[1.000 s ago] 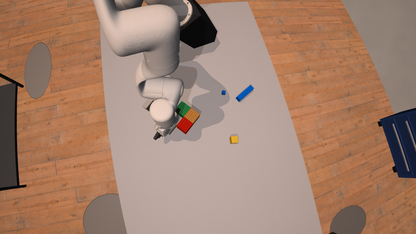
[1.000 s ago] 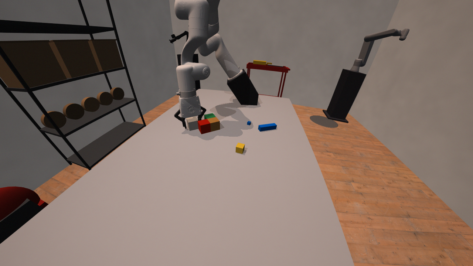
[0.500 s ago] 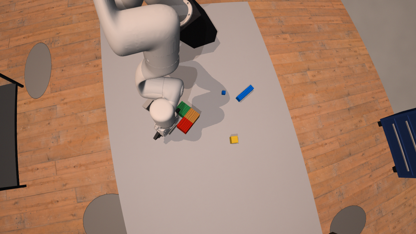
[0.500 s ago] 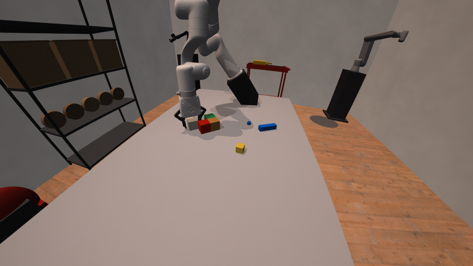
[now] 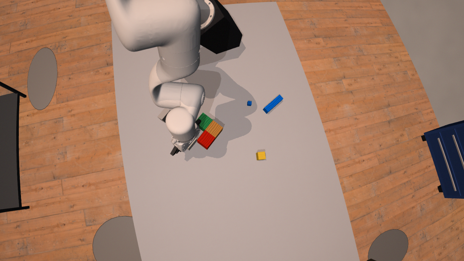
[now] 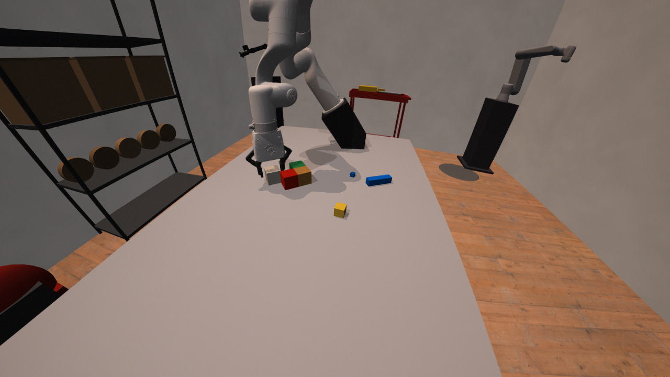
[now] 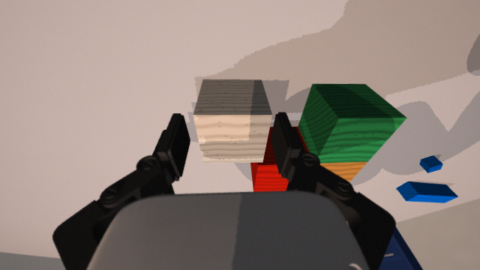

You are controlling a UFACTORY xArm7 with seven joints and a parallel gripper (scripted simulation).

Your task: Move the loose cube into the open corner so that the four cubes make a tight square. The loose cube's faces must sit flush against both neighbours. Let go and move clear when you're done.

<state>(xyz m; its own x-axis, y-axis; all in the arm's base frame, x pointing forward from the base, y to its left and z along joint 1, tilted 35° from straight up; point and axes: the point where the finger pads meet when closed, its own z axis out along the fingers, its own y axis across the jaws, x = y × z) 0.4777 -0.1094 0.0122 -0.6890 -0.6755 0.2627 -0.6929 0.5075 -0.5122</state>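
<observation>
Now: hand 2 cm above the white cube. Also, from my hand: red cube 7 cm to the left, 2 cm below; orange cube 11 cm to the left, 3 cm behind, 2 cm below; green cube 7 cm to the left, 7 cm behind, 2 cm below.
</observation>
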